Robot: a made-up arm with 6 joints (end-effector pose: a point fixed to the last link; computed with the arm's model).
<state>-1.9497 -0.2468 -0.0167 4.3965 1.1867 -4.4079</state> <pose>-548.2 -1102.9 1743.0 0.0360 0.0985 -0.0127 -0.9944</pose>
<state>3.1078 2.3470 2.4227 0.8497 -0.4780 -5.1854</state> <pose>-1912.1 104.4 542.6 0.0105 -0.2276 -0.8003 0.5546</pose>
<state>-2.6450 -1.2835 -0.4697 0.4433 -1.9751 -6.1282</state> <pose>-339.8 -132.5 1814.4 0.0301 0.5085 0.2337 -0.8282</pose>
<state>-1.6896 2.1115 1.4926 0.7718 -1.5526 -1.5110</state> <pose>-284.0 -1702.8 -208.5 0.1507 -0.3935 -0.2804 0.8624</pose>
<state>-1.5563 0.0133 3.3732 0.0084 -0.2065 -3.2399</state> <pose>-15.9 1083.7 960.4 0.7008 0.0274 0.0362 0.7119</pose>
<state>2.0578 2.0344 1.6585 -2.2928 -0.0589 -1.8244</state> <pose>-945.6 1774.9 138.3 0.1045 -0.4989 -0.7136 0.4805</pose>
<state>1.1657 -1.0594 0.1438 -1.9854 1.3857 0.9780</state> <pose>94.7 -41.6 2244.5 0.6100 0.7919 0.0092 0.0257</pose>
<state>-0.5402 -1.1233 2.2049 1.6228 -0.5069 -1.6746</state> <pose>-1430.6 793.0 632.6 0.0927 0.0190 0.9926 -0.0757</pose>
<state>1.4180 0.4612 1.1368 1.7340 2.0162 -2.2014</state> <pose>93.0 1276.9 2130.7 0.0519 0.1966 -0.0112 -0.9790</pose>
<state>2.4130 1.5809 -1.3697 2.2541 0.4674 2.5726</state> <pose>337.0 -354.6 392.8 0.5425 -0.6607 0.3571 -0.3764</pose>
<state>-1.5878 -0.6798 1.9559 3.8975 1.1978 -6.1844</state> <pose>-50.7 1336.7 1781.3 0.3603 0.2252 -0.7668 0.4811</pose>
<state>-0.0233 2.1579 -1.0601 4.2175 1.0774 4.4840</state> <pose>-591.7 -75.4 423.1 0.5104 -0.1021 -0.2829 -0.8057</pose>
